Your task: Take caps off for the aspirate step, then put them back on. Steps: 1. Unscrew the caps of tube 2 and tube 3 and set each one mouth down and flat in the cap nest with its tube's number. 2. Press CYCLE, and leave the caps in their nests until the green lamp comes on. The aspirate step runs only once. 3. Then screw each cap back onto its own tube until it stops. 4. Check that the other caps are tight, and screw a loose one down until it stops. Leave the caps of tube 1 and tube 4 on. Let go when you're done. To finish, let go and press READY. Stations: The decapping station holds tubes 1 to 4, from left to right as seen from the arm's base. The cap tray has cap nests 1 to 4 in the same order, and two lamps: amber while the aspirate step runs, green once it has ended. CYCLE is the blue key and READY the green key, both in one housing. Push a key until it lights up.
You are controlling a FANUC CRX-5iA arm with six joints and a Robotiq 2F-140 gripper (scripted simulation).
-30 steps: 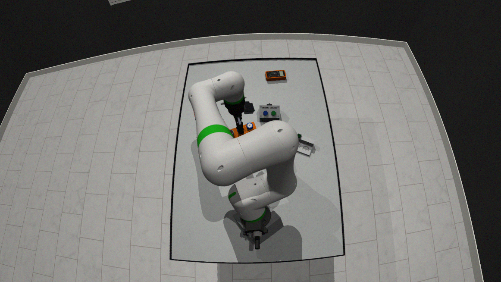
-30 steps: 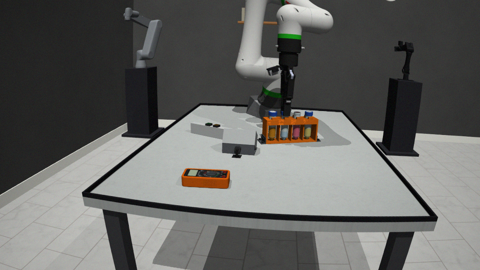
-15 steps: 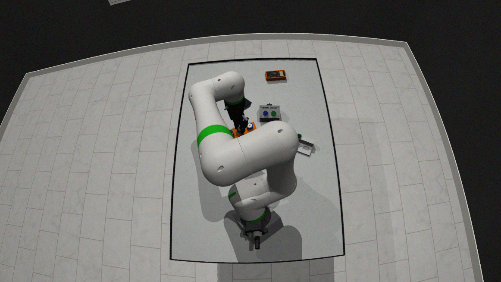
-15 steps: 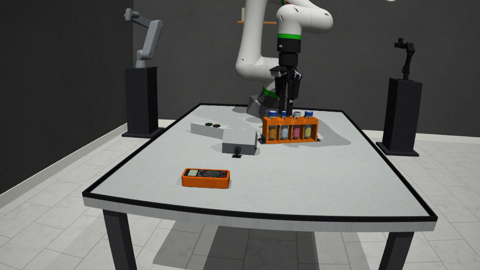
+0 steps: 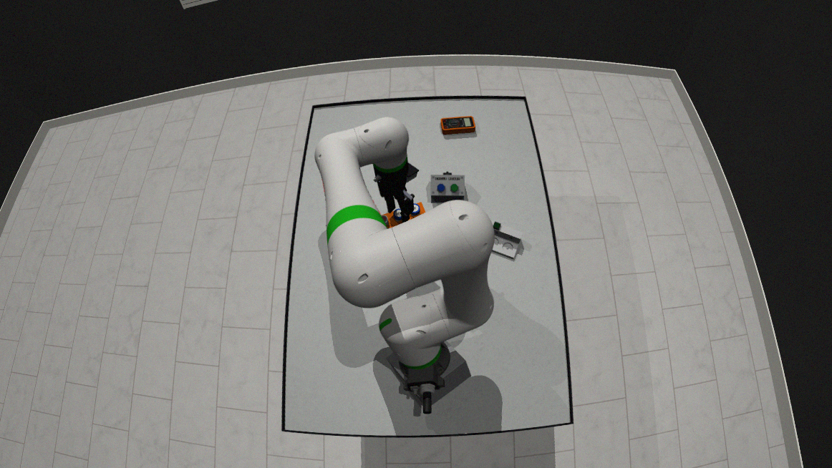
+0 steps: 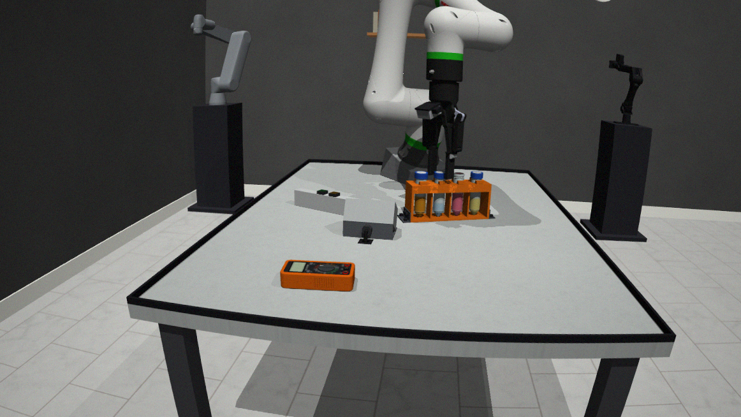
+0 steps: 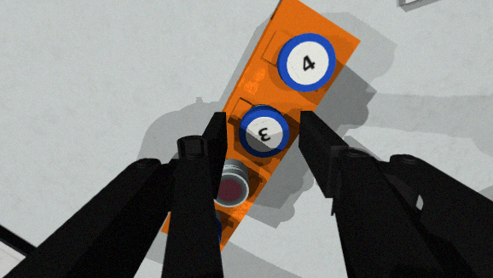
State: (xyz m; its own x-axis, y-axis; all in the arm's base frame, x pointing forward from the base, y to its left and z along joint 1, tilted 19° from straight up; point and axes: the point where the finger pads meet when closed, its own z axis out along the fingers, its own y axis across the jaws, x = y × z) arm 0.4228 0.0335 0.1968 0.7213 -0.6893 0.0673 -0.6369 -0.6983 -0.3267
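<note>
Right now the cap 3 is 30 mm below my hand. Round my hand: blue key: 140 mm to the right, 130 mm ahead, 80 mm below; then cap 1: 100 mm to the left, 30 mm below, 30 mm behind; then cap 4: 50 mm to the right, 30 mm below, 20 mm ahead.
</note>
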